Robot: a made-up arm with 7 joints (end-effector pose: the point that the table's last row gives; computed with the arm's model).
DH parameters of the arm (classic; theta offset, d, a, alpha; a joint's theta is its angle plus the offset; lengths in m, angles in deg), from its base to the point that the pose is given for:
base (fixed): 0 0 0 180
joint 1: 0 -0.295 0 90
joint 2: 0 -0.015 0 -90
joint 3: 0 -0.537 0 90
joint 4: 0 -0.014 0 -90
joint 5: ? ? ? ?
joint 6: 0 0 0 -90
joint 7: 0 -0.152 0 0
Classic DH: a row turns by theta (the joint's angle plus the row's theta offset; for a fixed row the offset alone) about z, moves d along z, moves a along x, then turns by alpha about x.
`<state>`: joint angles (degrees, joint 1 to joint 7).
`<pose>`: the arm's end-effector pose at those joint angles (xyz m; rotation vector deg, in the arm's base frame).
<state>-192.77 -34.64 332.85 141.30 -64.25 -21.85 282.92</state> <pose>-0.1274 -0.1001 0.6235 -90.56 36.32 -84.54</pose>
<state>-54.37 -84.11 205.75 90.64 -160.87 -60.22 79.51</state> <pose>-0.4278 -0.2350 0.0022 65.02 19.95 -38.86</pose>
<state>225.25 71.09 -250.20 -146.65 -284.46 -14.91 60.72</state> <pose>-0.2673 -0.0348 0.2369 -41.49 -28.70 -34.70</pose>
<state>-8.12 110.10 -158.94 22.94 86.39 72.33 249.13</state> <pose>0.8183 0.3069 0.0749 61.94 -50.24 61.70</pose>
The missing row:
joint 5: 0 -0.327 0 90
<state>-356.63 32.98 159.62 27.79 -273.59 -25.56 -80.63</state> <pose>0.3559 -0.1585 1.1903 11.02 -160.61 -50.94</pose>
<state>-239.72 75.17 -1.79 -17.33 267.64 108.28 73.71</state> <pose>-0.2818 -0.7055 0.5900 115.44 -29.54 -132.39</pose>
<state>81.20 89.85 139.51 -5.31 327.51 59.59 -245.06</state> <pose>0.0414 -0.9543 0.3162 -112.29 -7.35 -68.38</pose>
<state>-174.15 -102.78 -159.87 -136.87 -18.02 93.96 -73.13</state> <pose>0.4724 0.1090 0.4889 -114.97 -79.93 98.19</pose>
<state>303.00 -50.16 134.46 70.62 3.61 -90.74 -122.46</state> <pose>-0.2299 -0.7117 0.6595 -153.33 -54.61 -49.06</pose>
